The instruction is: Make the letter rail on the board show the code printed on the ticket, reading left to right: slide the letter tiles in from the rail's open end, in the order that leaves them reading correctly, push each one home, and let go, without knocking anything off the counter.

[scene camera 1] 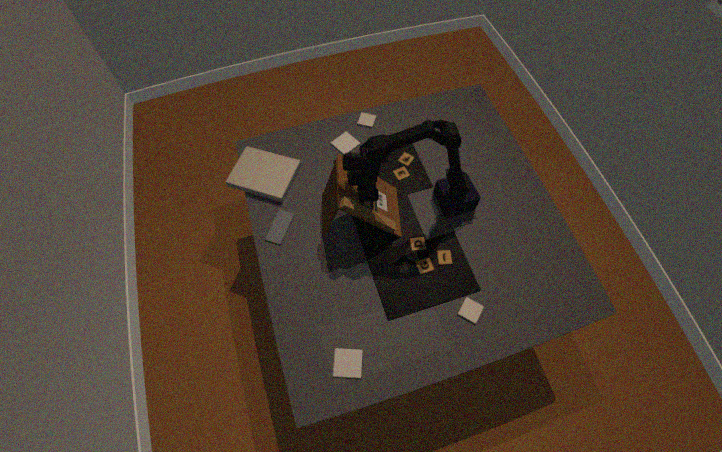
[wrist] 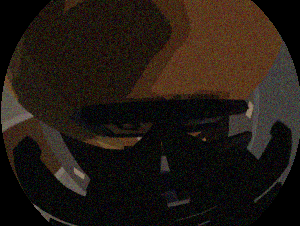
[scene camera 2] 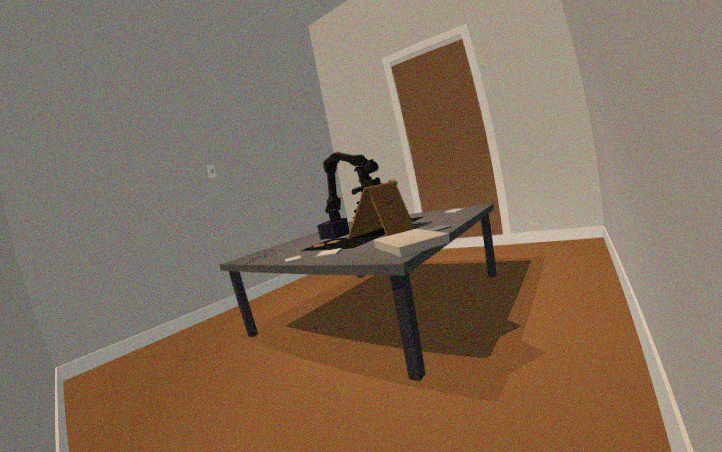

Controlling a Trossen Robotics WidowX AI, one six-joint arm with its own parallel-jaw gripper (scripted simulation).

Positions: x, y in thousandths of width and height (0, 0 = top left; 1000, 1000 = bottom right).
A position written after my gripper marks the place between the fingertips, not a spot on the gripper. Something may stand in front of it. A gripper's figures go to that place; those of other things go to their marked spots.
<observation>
My gripper (wrist: 532, 551): 0.10 m from the lens. A black mat (wrist: 705, 600): 0.39 m from the lens. A brown tent-shaped board (wrist: 288, 316): 0.06 m from the lens. The marked spots on the brown tent-shaped board and the black mat are 0.40 m apart.
</observation>
